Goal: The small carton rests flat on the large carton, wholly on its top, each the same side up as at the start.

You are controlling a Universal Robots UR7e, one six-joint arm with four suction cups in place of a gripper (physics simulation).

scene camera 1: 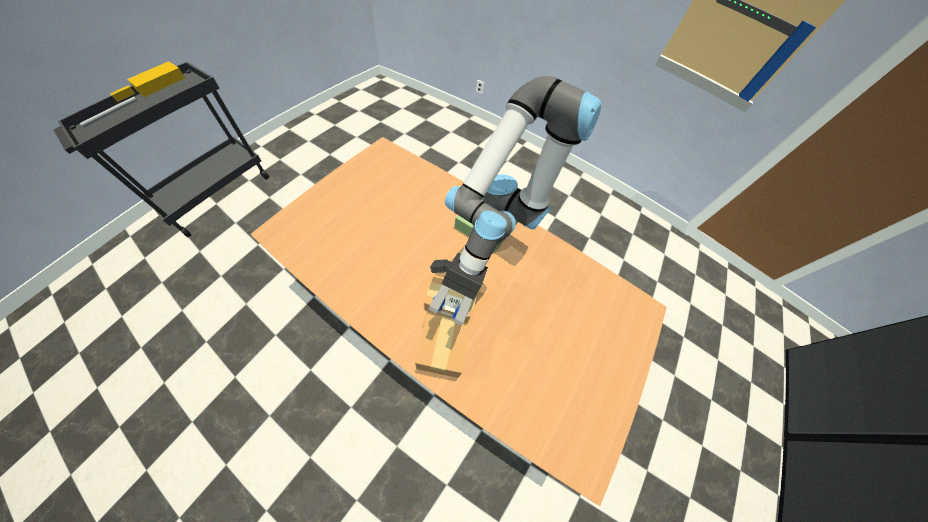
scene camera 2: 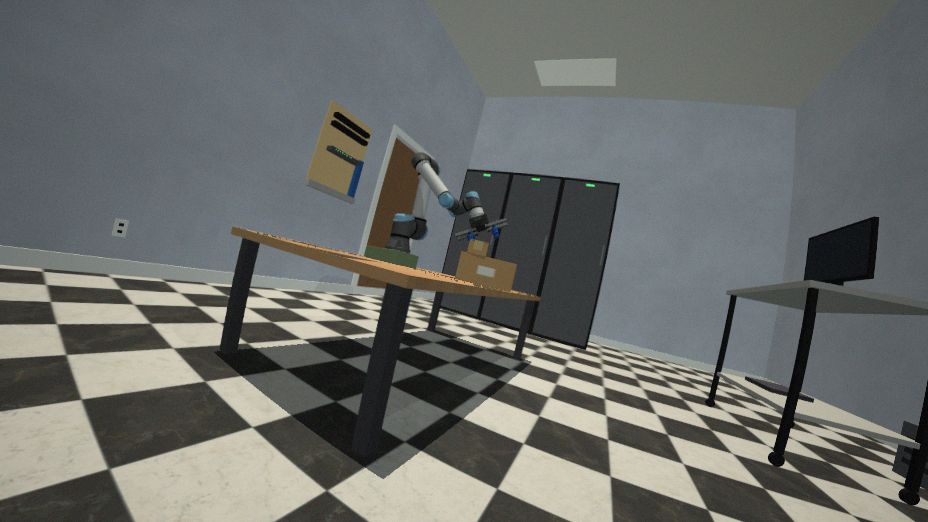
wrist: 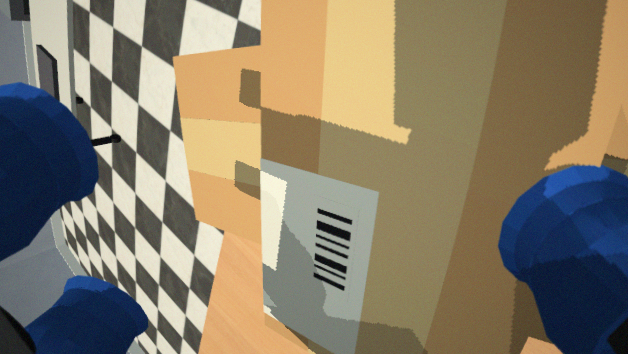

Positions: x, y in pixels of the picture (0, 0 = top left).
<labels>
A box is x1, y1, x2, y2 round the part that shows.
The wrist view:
suction head: 558, 237 [0, 82, 627, 353]
small carton: 393, 147 [260, 0, 627, 353], gripped by the suction head
large carton: 219, 92 [173, 45, 627, 343]
</labels>
